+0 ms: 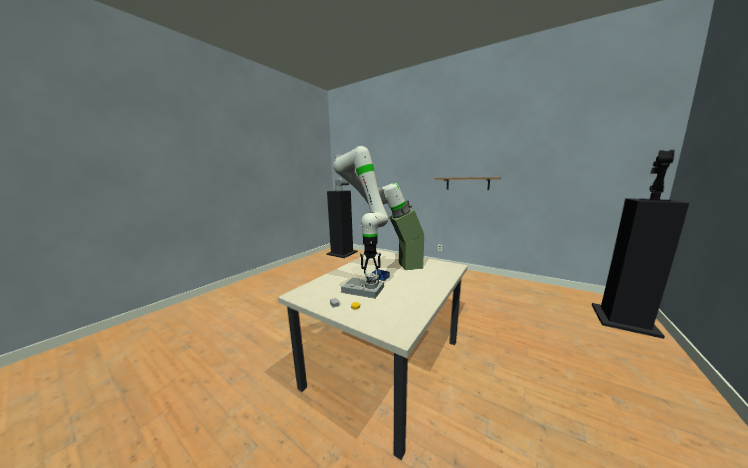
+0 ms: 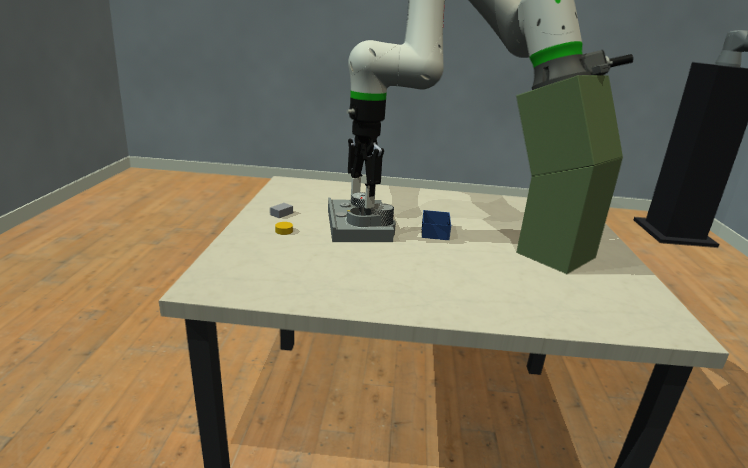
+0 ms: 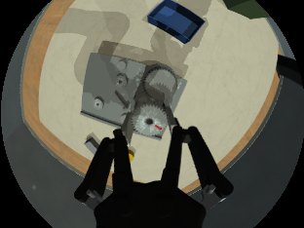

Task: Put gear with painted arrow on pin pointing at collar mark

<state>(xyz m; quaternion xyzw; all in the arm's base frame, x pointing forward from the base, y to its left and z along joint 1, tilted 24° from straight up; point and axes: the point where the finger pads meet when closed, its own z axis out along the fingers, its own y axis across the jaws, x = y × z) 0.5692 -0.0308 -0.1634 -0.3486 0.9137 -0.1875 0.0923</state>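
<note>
My gripper is now 2 cm above the grey gear. From my hand the other things lie so: blue bin 22 cm behind, 11 cm below, 6 cm to the right; yellow disc 22 cm ahead, 11 cm below, 3 cm to the left; thin pin 8 cm below, 6 cm to the right, 3 cm ahead.
</note>
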